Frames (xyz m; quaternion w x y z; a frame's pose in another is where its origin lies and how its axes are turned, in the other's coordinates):
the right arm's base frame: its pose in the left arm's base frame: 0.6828 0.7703 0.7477 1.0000 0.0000 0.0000 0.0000
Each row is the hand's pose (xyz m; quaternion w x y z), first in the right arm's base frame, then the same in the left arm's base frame.
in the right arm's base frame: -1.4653 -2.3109 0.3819 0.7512 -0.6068 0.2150 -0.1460
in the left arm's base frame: -0.7825 -1.5406 1.1296 0.7512 -0.6068 0.2150 -0.1460
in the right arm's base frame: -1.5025 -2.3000 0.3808 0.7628 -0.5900 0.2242 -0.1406
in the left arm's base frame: -0.8197 -1.5297 1.1285 0.7628 -0.5900 0.2242 -0.1406
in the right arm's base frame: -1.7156 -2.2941 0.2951 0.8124 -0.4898 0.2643 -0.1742
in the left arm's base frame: -1.0328 -1.5238 1.0428 0.8124 -0.4898 0.2643 -0.1742
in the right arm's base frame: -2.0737 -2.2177 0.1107 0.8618 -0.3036 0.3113 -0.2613
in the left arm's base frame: -1.3909 -1.4474 0.8584 0.8618 -0.3036 0.3113 -0.2613
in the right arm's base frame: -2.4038 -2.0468 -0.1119 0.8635 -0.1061 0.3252 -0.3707
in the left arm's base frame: -1.7210 -1.2765 0.6358 0.8635 -0.1061 0.3252 -0.3707
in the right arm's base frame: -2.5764 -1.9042 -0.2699 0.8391 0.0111 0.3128 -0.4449
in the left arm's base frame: -1.8936 -1.1339 0.4778 0.8391 0.0111 0.3128 -0.4449
